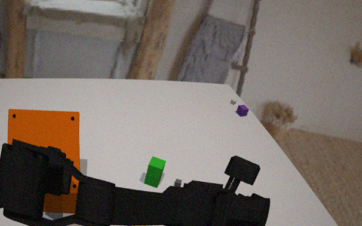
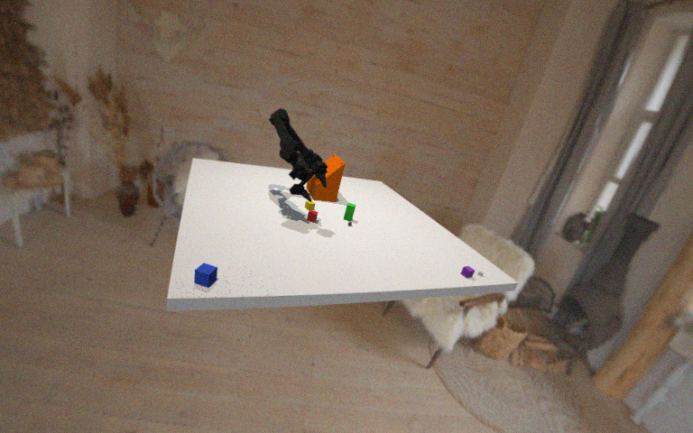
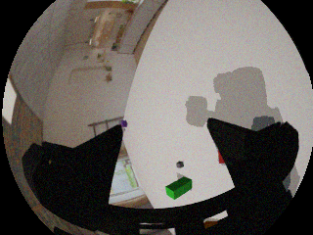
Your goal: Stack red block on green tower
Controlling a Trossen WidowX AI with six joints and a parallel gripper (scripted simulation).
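Now: the red block 130 mm below my gripper tip, 70 mm behind it and 20 mm to the left of it. Also, from my gripper tip: small grey cube: 190 mm to the left, 140 mm below, 50 mm behind; blue block: 410 mm ahead, 380 mm to the right, 130 mm below; yellow block: 200 mm behind, 130 mm below, 30 mm to the left.
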